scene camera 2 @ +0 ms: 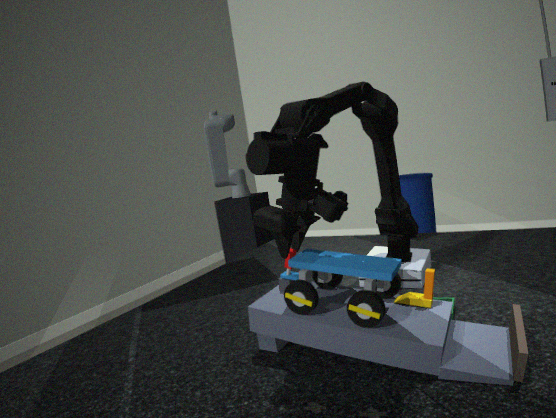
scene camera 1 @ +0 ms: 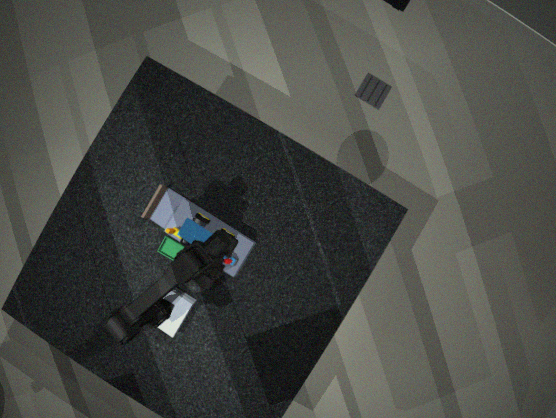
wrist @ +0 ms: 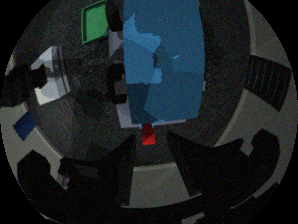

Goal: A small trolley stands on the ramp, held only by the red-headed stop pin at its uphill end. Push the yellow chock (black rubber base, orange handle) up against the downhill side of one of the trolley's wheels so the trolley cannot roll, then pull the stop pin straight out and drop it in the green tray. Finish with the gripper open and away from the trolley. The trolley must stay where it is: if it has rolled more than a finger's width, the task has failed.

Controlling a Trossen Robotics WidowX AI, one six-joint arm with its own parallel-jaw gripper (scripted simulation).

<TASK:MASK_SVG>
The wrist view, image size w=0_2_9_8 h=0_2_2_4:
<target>gripper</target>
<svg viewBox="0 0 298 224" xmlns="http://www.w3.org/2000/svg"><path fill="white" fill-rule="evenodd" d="M281 148L278 137L262 128L255 133L254 139L251 139L254 149L251 149L249 156L241 151L242 139L209 148L181 135L178 136L172 131L166 131L169 151L172 152L174 163L181 173L189 197L193 198L178 204L152 208L124 208L129 206L132 189L130 185L136 161L136 135L130 135L124 143L118 144L114 151L98 161L73 160L69 157L61 159L61 165L71 176L67 184L68 190L64 190L55 177L52 177L48 159L35 149L17 163L16 171L21 190L37 212L48 216L49 224L181 224L181 220L185 220L186 217L196 216L202 212L205 217L198 218L196 224L249 224L278 188L278 183L274 183L261 196L251 197L251 194L262 188L270 176L274 175Z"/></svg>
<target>blue trolley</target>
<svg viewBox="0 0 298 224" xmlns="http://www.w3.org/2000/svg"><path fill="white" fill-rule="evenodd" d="M106 0L105 19L108 22L106 27L112 30L112 32L124 32L122 39L124 39L125 67L122 63L114 63L109 65L108 72L106 72L106 75L108 75L106 76L106 83L108 83L106 87L108 87L112 103L126 103L129 97L130 121L132 121L132 125L138 124L140 129L141 124L152 123L153 127L153 123L188 120L198 117L201 96L206 88L204 69L205 43L204 35L202 35L204 30L202 30L202 10L198 0Z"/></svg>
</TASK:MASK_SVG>
